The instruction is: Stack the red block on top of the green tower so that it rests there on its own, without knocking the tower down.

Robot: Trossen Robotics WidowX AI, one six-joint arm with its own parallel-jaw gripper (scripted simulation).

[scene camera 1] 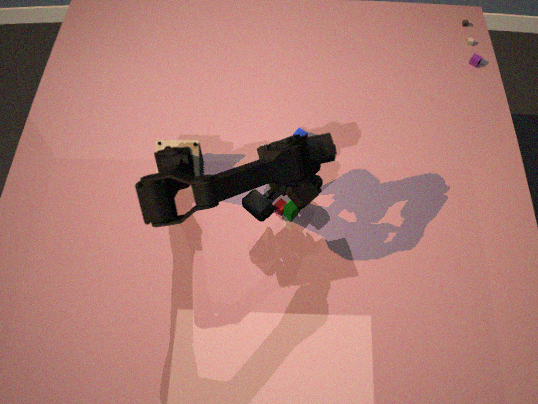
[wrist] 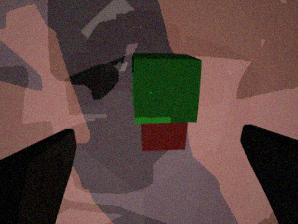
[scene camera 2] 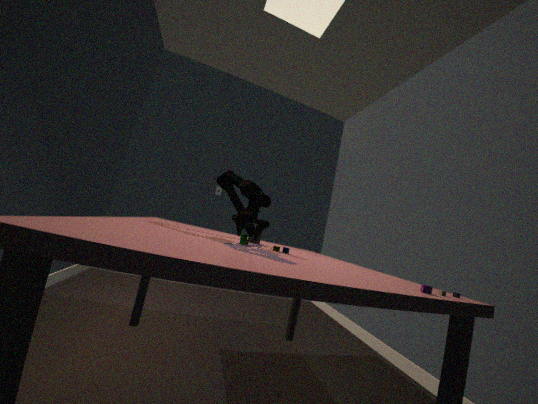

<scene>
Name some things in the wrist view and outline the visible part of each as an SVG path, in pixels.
My gripper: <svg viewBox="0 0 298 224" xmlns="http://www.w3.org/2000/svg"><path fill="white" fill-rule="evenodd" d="M73 129L61 129L55 135L48 136L47 139L40 140L36 144L33 143L29 147L0 160L0 224L56 224L65 188L67 188L68 179L71 177L74 153L76 153L77 149ZM243 125L241 133L241 144L243 149L245 149L243 152L246 153L246 157L249 159L247 161L249 161L251 168L253 168L254 175L257 175L255 177L258 177L259 184L261 184L263 192L265 192L266 198L270 202L278 224L298 224L298 140L267 131L265 128L255 127L253 124Z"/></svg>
A red block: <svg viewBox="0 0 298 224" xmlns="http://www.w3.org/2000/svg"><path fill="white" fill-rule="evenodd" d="M188 121L184 124L142 124L142 151L181 151L181 149L186 149Z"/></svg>
</scene>
